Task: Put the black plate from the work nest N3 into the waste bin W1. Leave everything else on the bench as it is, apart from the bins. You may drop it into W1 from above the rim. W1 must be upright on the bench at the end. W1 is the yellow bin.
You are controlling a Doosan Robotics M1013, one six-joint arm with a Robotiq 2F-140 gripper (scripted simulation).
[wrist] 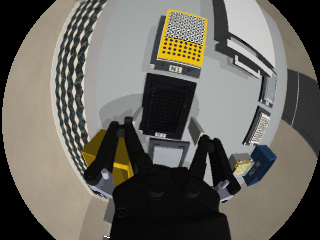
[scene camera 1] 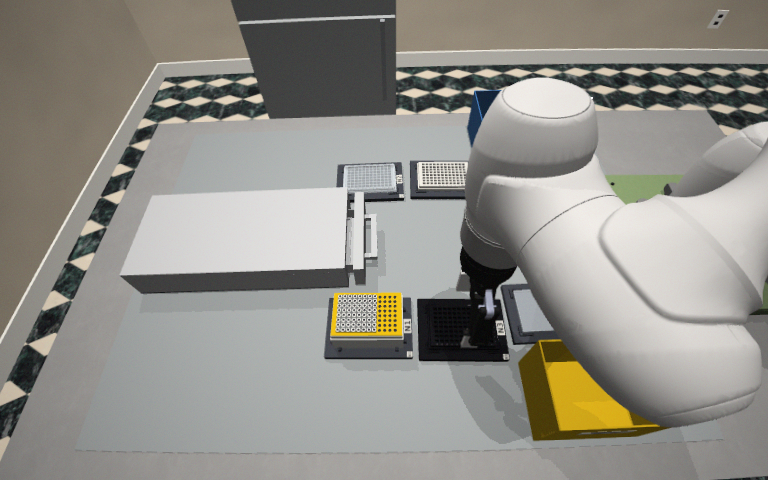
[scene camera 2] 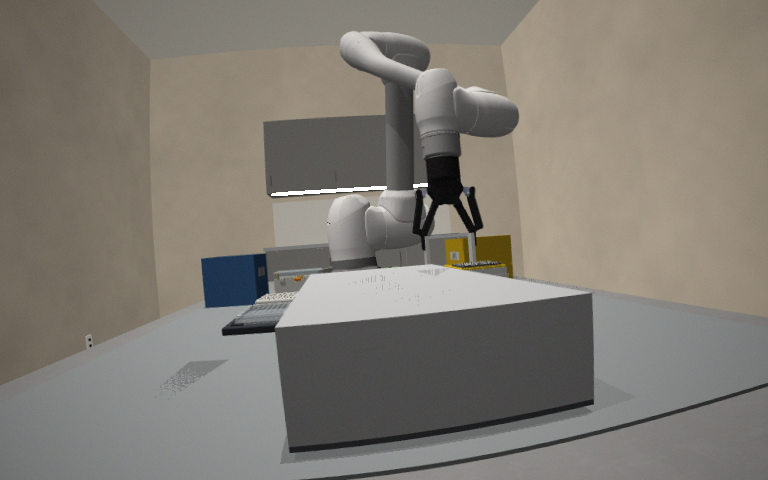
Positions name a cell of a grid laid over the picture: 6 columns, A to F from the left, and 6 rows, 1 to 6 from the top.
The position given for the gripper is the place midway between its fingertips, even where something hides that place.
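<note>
The gripper (scene camera 2: D4) is in sight, and so is a blue bin (scene camera 2: B4). A black plate (scene camera 1: D4) and (wrist: D4) is visible as well, along with a yellow-framed tip rack (scene camera 1: C5) and (wrist: D2). The scene also includes a yellow bin W1 (scene camera 1: E6), (scene camera 2: D4) and (wrist: C5).
</note>
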